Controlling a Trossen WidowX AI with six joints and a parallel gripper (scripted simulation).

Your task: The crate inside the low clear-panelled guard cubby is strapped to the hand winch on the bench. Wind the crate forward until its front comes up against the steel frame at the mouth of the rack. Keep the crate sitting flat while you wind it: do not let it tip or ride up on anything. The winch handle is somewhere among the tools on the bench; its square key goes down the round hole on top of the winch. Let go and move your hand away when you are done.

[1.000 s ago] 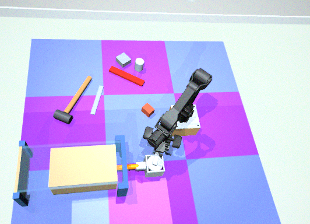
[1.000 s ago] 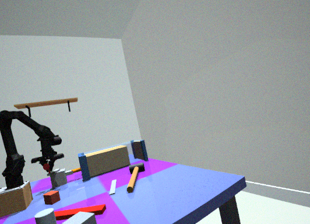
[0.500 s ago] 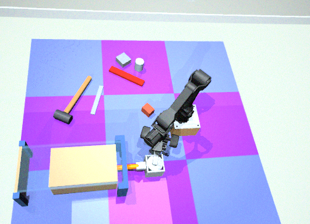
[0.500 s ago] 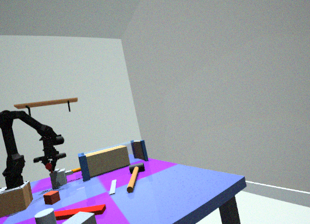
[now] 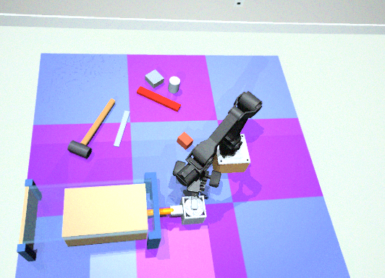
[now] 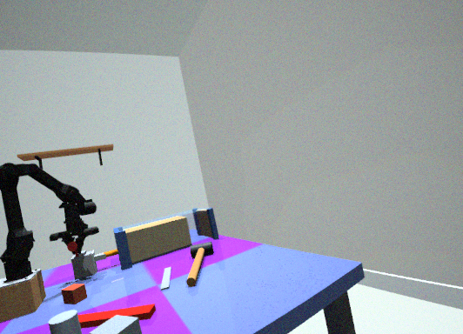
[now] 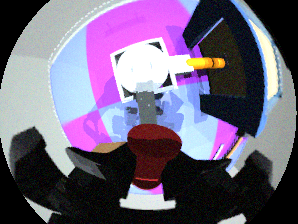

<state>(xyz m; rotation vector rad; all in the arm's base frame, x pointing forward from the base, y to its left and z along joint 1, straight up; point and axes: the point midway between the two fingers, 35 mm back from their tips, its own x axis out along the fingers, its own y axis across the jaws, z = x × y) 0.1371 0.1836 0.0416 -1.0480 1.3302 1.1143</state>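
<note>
The winch is 2 cm behind my gripper tip, 9 cm to the left of it and 8 cm below it. Also, from my gripper tip: winch handle: 3 cm to the left, 1 cm below; grey strip: 35 cm ahead, 27 cm to the right, 11 cm below; red knob: 2 cm above.
</note>
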